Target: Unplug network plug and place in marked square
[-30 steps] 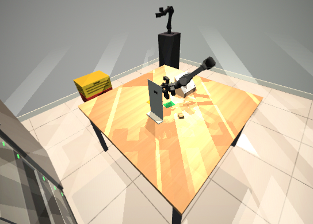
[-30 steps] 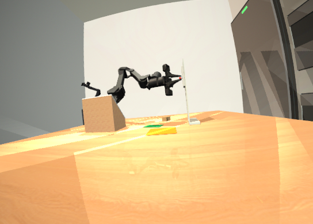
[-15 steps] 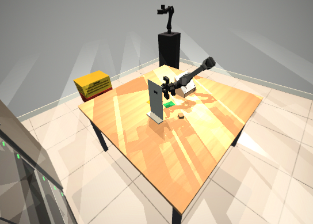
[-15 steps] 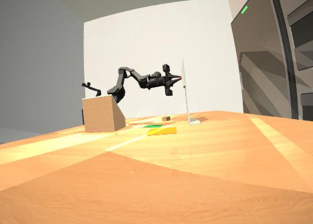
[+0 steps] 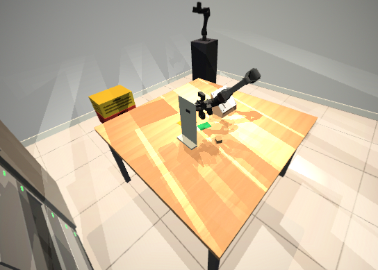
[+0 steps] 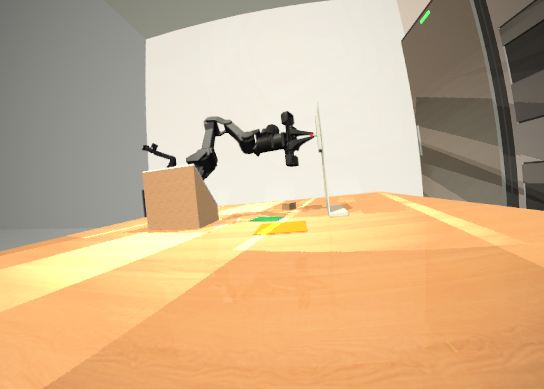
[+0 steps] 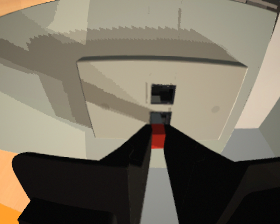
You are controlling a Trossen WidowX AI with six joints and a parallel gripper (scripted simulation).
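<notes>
My gripper tip is 260 mm above the orange marked square, 170 mm to the left of it and 130 mm past it. The rest, counted from my gripper tip: red-and-grey plug right at my gripper tip; then white upright panel 100 mm below, 30 mm ahead; then small tan cube 240 mm below, 160 mm to the left, 100 mm behind.
</notes>
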